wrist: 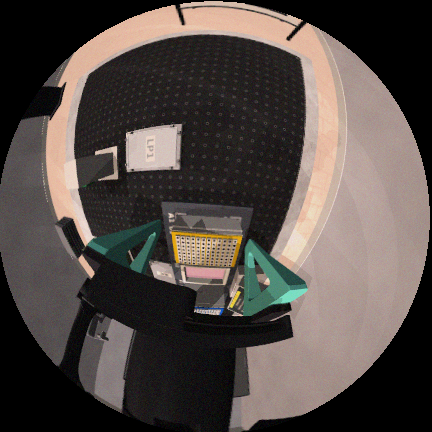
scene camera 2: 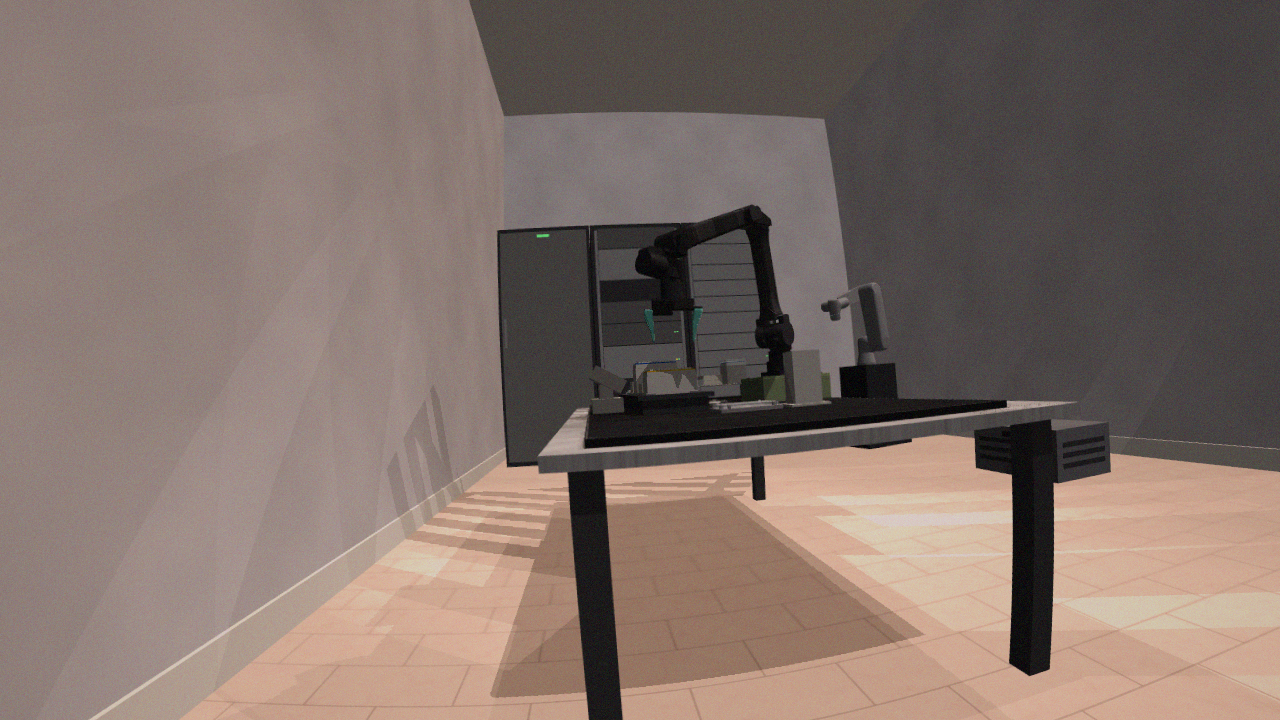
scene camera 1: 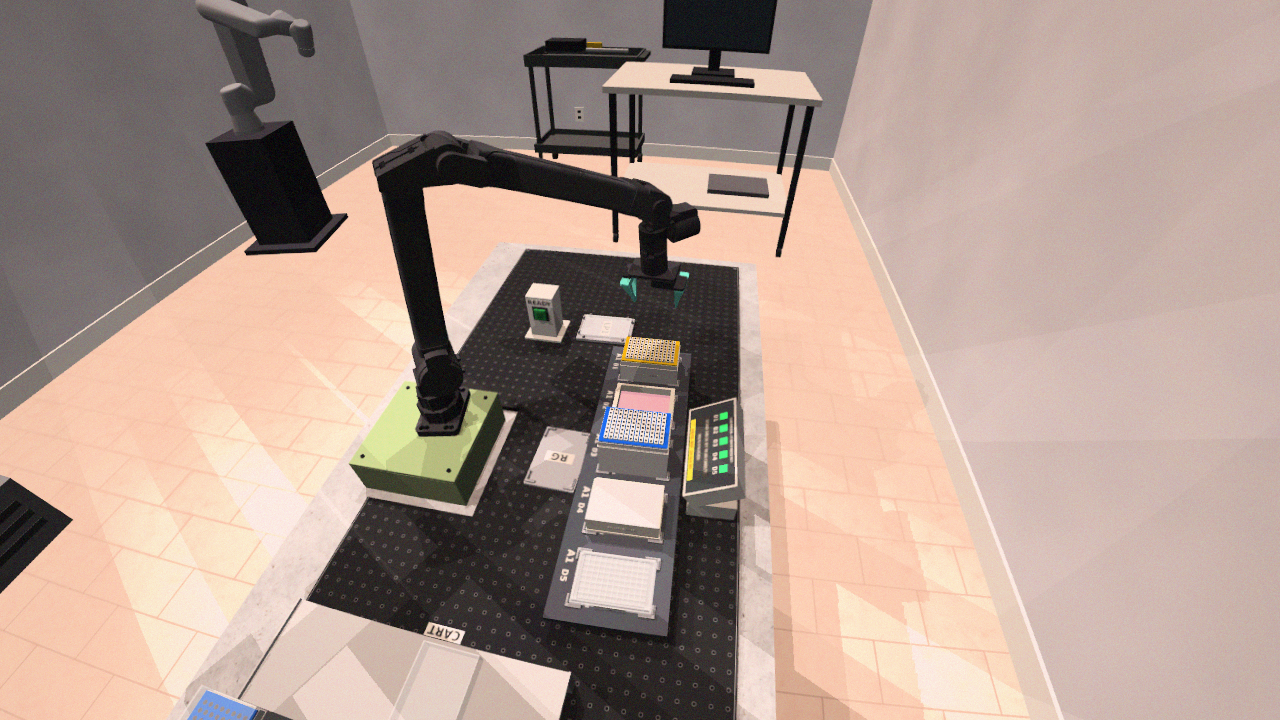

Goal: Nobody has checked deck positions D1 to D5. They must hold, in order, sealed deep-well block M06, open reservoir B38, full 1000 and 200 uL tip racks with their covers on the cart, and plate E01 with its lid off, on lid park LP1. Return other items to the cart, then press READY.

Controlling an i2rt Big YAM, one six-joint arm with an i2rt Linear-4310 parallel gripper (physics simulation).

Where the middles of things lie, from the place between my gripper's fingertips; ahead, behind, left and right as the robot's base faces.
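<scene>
With the pink plate (scene camera 1: 629,396) as my reference, my hand is 11 cm above it, 3 cm past it and 21 cm to the left of it. The white device with green screen (scene camera 2: 803,387) is 11 cm below my hand, 28 cm behind it and 12 cm to the left of it. I also see the cart tray (scene camera 1: 323,656), which is 12 cm below my hand, 41 cm behind it and 80 cm to the right of it.
</scene>
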